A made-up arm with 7 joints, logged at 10 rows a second.
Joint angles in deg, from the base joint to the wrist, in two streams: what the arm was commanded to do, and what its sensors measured. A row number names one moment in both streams.
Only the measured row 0 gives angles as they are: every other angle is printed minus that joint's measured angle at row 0.
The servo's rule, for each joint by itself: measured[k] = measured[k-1] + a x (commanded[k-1-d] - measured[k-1]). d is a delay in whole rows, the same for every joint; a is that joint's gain. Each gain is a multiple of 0.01, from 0.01 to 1. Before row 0 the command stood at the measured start. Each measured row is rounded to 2 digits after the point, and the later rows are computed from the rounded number. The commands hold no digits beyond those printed.
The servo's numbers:
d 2
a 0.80 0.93 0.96 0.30 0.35 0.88 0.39
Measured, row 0: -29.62, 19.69, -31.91, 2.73, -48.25, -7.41, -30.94
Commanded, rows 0 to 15: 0.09, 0.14, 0.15, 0.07, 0.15, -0.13, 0.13; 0.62, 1.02, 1.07, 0.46, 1.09, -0.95, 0.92; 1.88, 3.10, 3.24, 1.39, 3.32, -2.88, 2.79; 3.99, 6.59, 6.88, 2.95, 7.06, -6.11, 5.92; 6.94, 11.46, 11.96, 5.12, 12.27, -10.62, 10.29; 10.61, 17.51, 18.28, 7.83, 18.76, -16.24, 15.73; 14.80, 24.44, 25.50, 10.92, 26.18, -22.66, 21.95; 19.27, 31.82, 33.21, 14.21, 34.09, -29.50, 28.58; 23.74, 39.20, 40.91, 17.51, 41.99, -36.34, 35.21; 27.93, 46.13, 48.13, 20.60, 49.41, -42.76, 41.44; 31.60, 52.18, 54.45, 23.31, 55.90, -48.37, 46.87; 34.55, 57.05, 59.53, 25.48, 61.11, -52.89, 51.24; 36.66, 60.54, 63.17, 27.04, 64.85, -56.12, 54.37; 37.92, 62.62, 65.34, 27.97, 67.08, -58.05, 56.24; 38.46, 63.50, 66.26, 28.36, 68.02, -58.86, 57.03; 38.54, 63.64, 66.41, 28.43, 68.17, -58.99, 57.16
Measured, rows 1 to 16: 0.00, 0.00, 0.00, 0.00, 0.00, 0.00, 0.00; 0.00, 0.00, 0.00, 0.00, 0.00, 0.00, 0.00; 0.07, 0.13, 0.14, 0.02, 0.05, -0.11, 0.05; 0.51, 0.96, 1.03, 0.15, 0.41, -0.85, 0.39; 1.61, 2.95, 3.15, 0.52, 1.43, -2.64, 1.33; 3.51, 6.34, 6.73, 1.25, 3.40, -5.69, 3.12; 6.25, 11.10, 11.75, 2.41, 6.50, -10.03, 5.92; 9.74, 17.06, 18.02, 4.04, 10.79, -15.49, 9.75; 13.79, 23.92, 25.20, 6.10, 16.18, -21.80, 14.51; 18.17, 31.27, 32.89, 8.53, 22.45, -28.58, 20.00; 22.63, 38.64, 40.59, 11.22, 29.29, -35.41, 25.93; 26.87, 45.61, 47.83, 14.03, 36.33, -41.88, 31.98; 30.65, 51.72, 54.19, 16.81, 43.18, -47.59, 37.79; 33.77, 56.68, 59.32, 19.41, 49.46, -52.25, 43.04; 36.08, 60.27, 63.02, 21.70, 54.85, -55.66, 47.46; 37.55, 62.46, 65.25, 23.58, 59.13, -57.76, 50.88
